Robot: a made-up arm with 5 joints. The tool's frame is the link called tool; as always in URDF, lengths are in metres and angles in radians. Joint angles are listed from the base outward. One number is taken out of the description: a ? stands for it. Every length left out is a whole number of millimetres.
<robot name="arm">
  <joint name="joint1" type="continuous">
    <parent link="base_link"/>
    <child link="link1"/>
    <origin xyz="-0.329 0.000 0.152" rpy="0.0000 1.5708 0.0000"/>
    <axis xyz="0 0 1"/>
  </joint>
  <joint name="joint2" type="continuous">
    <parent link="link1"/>
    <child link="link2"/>
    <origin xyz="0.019 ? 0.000" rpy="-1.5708 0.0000 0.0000"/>
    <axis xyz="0 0 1"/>
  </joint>
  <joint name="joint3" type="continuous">
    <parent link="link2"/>
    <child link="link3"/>
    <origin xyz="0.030 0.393 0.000" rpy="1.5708 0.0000 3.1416"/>
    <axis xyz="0 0 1"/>
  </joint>
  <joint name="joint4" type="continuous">
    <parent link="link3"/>
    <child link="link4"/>
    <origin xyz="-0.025 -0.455 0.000" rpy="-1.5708 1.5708 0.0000"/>
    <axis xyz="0 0 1"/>
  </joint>
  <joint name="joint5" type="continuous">
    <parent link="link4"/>
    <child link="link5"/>
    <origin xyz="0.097 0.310 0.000" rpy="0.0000 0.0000 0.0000"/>
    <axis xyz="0 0 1"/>
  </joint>
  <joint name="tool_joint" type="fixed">
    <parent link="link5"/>
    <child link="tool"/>
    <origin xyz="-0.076 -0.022 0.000" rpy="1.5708 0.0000 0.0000"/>
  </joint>
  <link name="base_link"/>
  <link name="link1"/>
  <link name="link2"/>
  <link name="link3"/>
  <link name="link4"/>
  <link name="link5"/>
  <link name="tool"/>
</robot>
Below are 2 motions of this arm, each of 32 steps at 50 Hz.
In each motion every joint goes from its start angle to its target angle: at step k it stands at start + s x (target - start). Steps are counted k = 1, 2, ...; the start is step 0. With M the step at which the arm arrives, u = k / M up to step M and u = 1 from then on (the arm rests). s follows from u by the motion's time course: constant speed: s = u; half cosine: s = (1 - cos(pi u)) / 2; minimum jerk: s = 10 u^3 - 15 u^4 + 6 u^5.
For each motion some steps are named. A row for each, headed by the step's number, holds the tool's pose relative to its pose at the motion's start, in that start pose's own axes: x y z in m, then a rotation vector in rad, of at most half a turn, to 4 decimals.
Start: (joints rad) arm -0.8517 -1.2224 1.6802 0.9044 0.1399
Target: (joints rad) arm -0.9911 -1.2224 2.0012 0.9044 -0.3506
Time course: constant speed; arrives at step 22
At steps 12, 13, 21, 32:
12: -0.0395 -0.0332 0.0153 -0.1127 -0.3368 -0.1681
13: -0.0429 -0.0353 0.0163 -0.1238 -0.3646 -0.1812
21: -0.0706 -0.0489 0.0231 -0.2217 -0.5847 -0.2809
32: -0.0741 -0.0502 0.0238 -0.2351 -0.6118 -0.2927

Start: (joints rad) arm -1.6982 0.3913 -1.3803 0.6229 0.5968
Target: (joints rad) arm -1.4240 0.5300 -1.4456 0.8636 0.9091
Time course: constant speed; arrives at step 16
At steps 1, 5, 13, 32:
1: 0.0015 0.0077 -0.0080 0.0134 0.0427 0.0164
5: 0.0051 0.0394 -0.0386 0.0612 0.2143 0.0861
13: -0.0002 0.1059 -0.0928 0.1279 0.5601 0.2429
32: -0.0065 0.1312 -0.1107 0.1427 0.6902 0.3072

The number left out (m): -0.078
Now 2 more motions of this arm.
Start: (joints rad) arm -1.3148 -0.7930 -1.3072 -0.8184 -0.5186
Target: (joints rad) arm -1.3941 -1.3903 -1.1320 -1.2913 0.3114
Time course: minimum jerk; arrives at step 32
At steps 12, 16, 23, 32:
12: 0.0914 -0.0243 -0.0780 0.1386 0.0675 0.1050
16: 0.1680 -0.0269 -0.1366 0.2443 0.1174 0.1982
23: 0.2891 -0.0045 -0.2151 0.3995 0.1854 0.3596
32: 0.3341 0.0110 -0.2391 0.4545 0.2070 0.4250

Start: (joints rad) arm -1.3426 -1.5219 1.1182 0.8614 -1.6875
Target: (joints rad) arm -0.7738 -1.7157 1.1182 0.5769 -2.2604
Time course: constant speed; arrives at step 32
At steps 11, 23, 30, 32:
11: -0.0054 0.0977 0.1011 -0.1184 -0.1474 -0.0842
23: 0.0219 0.2004 0.2023 -0.2776 -0.3038 -0.1202
30: 0.0522 0.2564 0.2555 -0.3773 -0.3913 -0.1109
32: 0.0626 0.2718 0.2697 -0.4060 -0.4156 -0.1040

